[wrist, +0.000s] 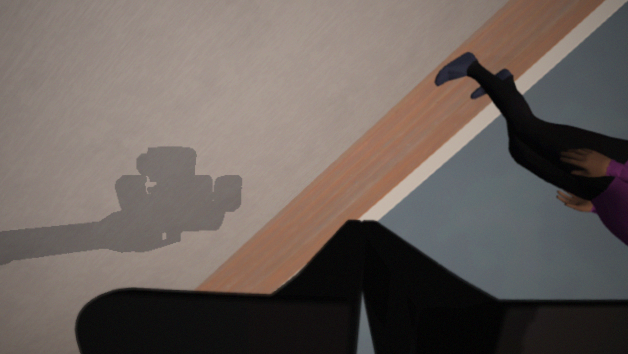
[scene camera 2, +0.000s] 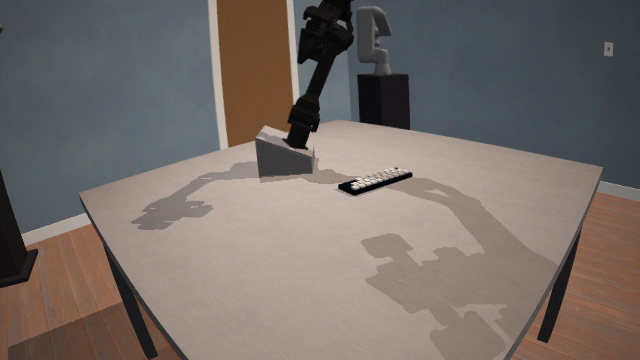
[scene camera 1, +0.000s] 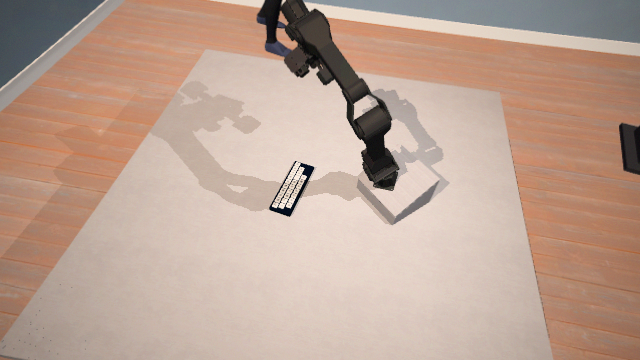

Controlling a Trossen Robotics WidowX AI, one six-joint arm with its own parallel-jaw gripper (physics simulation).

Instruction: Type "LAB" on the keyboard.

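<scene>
A small dark keyboard with white keys lies flat on the grey table. It lies to the left of the arm's base in scene camera 1 and to its right in scene camera 2. The keyboard does not show in the wrist view, and single letters are too small to read. My gripper is shut and empty in the wrist view, its two black fingertips meeting. The arm is raised high, with the gripper end well above the table and away from the keyboard. The fingertips cannot be made out in the scene views.
The arm stands on a grey wedge-shaped block beside the keyboard. A person in black trousers is beyond the table's edge. A dark pedestal with a grey figure stands behind the table. Arm shadows lie across the table.
</scene>
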